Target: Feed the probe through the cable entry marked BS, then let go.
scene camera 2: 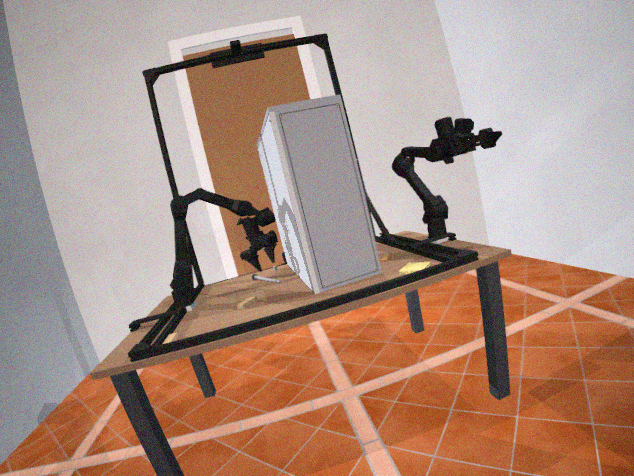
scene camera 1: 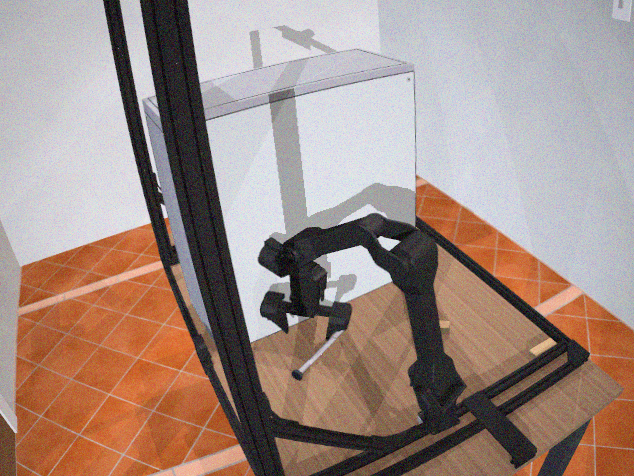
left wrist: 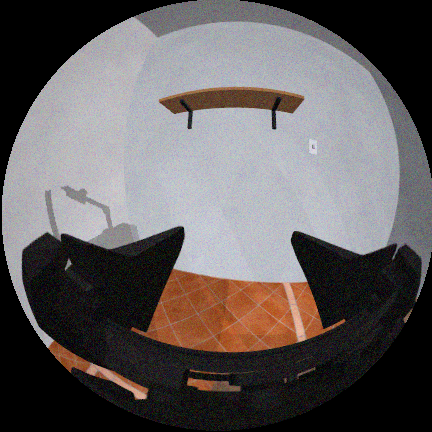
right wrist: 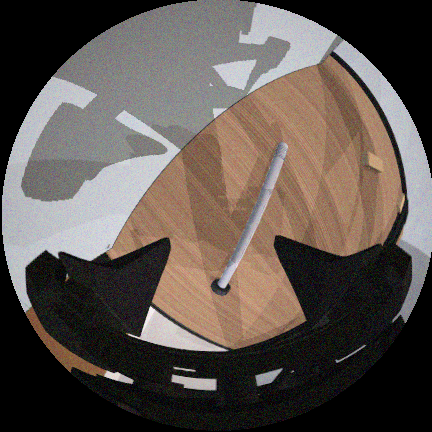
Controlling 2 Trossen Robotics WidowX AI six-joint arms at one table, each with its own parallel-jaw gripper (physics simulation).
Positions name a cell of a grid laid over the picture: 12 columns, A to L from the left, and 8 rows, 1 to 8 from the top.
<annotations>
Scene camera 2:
left gripper: J3
right gripper: F5
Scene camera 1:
right gripper: F6
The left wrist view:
left gripper: G5
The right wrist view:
right gripper: G5
probe: G6, on the table
</annotations>
